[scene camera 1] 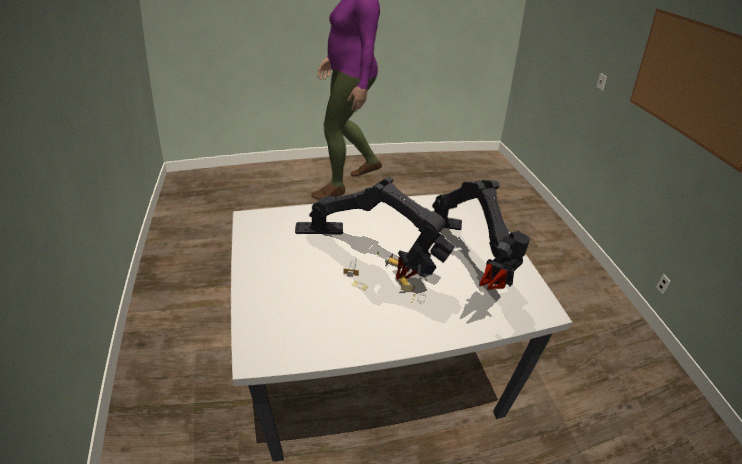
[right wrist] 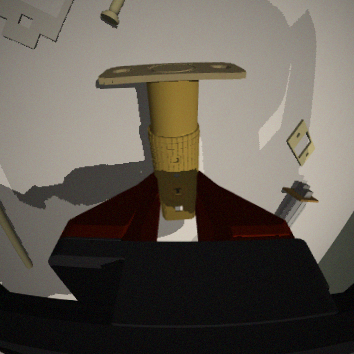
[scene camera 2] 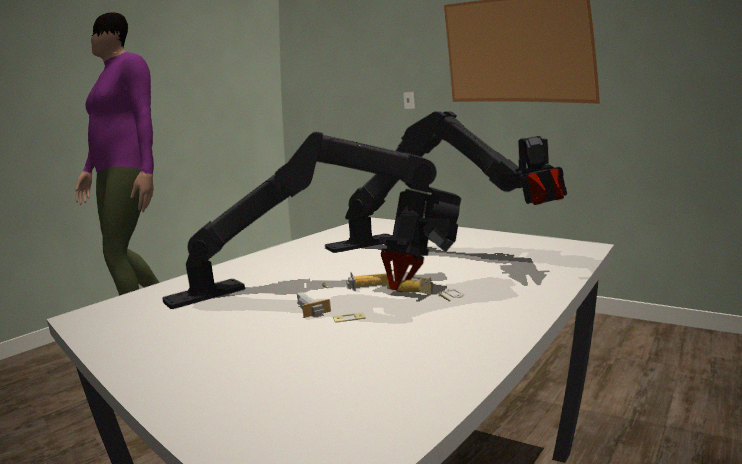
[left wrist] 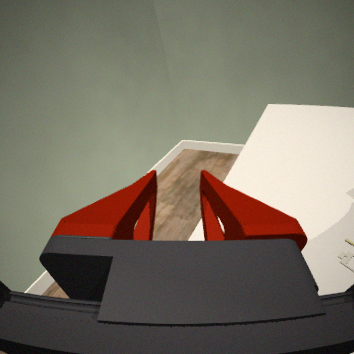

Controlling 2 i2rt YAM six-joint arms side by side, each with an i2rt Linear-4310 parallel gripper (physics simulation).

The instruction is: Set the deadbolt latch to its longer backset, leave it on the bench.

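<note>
The deadbolt latch point(scene camera 1: 405, 283) point(scene camera 2: 415, 285) point(right wrist: 174, 107), a brass-coloured cylinder with a flat faceplate, lies low at the bench. In the right wrist view its faceplate points away from the gripper, and a ribbed collar shows in front of the fingers. The right gripper point(scene camera 1: 401, 277) point(scene camera 2: 393, 287) point(right wrist: 177, 175) is shut on its tail part, one finger on each side. Its backset setting cannot be read. The left gripper point(scene camera 1: 491, 284) point(scene camera 2: 547, 188) point(left wrist: 178, 172) hangs above the table at the right of both scene views, its fingers parted with nothing between them.
A second brass cylinder point(scene camera 1: 392, 261) point(scene camera 2: 369, 280) lies behind the right gripper. A grey bolt part with a brown plate point(scene camera 1: 350, 271) point(scene camera 2: 314, 306) point(right wrist: 300, 194), a yellow strike plate point(scene camera 1: 355, 283) point(scene camera 2: 339, 318) and a screw point(right wrist: 110, 18) lie nearby. A person stands beyond the table.
</note>
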